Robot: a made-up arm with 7 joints. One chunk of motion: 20 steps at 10 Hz.
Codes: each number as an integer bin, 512 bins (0 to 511) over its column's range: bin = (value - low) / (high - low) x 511, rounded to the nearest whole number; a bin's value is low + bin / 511 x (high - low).
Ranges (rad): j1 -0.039..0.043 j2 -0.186..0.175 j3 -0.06..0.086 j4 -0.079..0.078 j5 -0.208..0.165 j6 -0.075..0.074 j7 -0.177..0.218
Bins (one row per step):
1: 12 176 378 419 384 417 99
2: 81 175 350 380 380 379 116
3: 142 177 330 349 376 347 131
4: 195 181 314 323 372 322 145
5: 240 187 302 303 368 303 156
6: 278 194 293 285 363 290 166
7: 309 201 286 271 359 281 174
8: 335 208 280 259 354 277 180
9: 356 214 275 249 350 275 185
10: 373 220 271 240 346 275 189
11: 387 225 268 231 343 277 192
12: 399 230 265 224 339 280 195
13: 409 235 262 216 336 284 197
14: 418 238 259 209 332 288 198
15: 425 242 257 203 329 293 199
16: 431 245 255 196 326 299 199
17: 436 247 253 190 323 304 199
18: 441 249 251 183 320 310 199
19: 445 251 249 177 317 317 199
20: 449 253 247 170 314 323 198
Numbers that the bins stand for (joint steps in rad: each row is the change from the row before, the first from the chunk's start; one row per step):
1: -0.03707 -0.06166 0.04800 0.04973 0.07230 0.04659 -0.10047
2: -0.02600 -0.06237 0.04000 0.03775 0.06938 0.03551 -0.08733
3: -0.01621 -0.06096 0.03429 0.02823 0.06646 0.02618 -0.07574
4: -0.00771 -0.05813 0.02971 0.02024 0.06354 0.01889 -0.06492
5: -0.00049 -0.05389 0.02629 0.01409 0.06062 0.01335 -0.05641
6: 0.00561 -0.04895 0.02371 0.00856 0.05697 0.00956 -0.04868
7: 0.01059 -0.04400 0.02171 0.00426 0.05405 0.00694 -0.04250
8: 0.01476 -0.03906 0.02000 0.00058 0.05040 0.00577 -0.03786
9: 0.01813 -0.03482 0.01857 -0.00250 0.04748 0.00519 -0.03400
10: 0.02086 -0.03058 0.01743 -0.00526 0.04456 0.00519 -0.03090
11: 0.02310 -0.02705 0.01657 -0.00803 0.04237 0.00577 -0.02859
12: 0.02503 -0.02351 0.01571 -0.01018 0.03945 0.00664 -0.02627
13: 0.02663 -0.01998 0.01486 -0.01264 0.03726 0.00781 -0.02472
14: 0.02808 -0.01786 0.01400 -0.01479 0.03434 0.00898 -0.02395
15: 0.02920 -0.01504 0.01343 -0.01663 0.03215 0.01043 -0.02317
16: 0.03016 -0.01292 0.01286 -0.01878 0.02996 0.01218 -0.02317
17: 0.03096 -0.01150 0.01229 -0.02062 0.02777 0.01364 -0.02317
18: 0.03177 -0.01009 0.01171 -0.02277 0.02558 0.01539 -0.02317
19: 0.03241 -0.00868 0.01114 -0.02462 0.02339 0.01743 -0.02317
20: 0.03305 -0.00727 0.01057 -0.02677 0.02120 0.01918 -0.02395

